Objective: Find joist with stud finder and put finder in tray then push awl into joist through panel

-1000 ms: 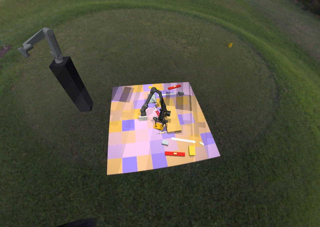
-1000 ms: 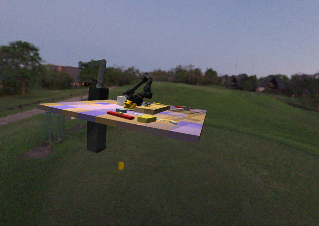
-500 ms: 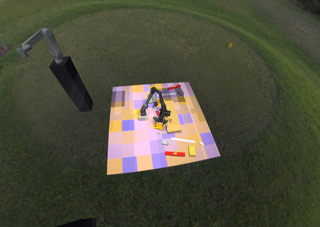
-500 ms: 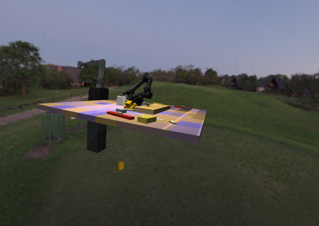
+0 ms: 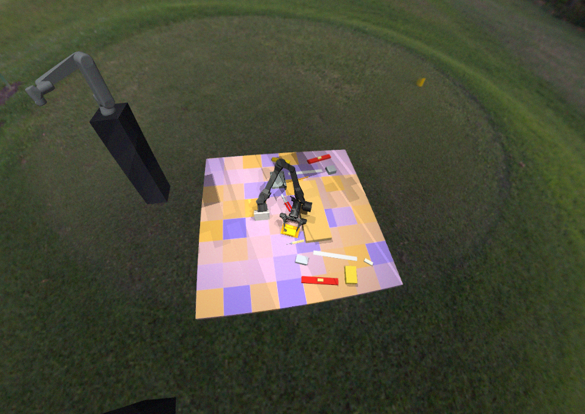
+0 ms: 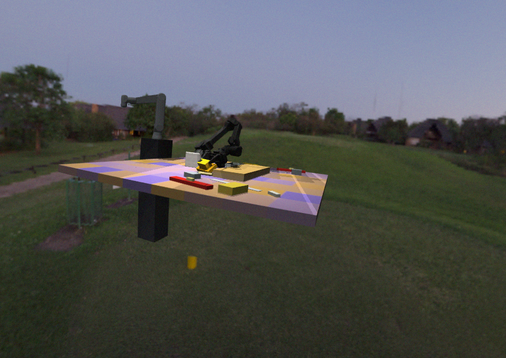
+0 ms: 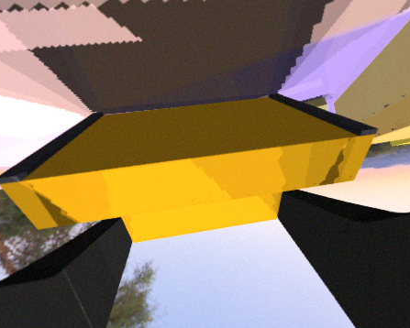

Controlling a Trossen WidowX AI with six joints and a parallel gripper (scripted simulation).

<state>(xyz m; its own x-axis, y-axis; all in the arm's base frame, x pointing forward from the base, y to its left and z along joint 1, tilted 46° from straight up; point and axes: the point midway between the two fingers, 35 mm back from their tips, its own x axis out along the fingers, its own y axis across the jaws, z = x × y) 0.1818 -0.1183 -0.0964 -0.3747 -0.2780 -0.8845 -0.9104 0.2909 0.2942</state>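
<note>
The yellow stud finder is 1 cm behind my gripper tip, 1 cm to the left of it and 1 cm below it. From my gripper tip the other things lie so: grey block: 5 cm ahead, 20 cm to the right, 5 cm below; awl: 2 cm ahead, 7 cm to the right, 6 cm below; yellow block: 34 cm ahead, 35 cm to the right, 5 cm below.
</note>
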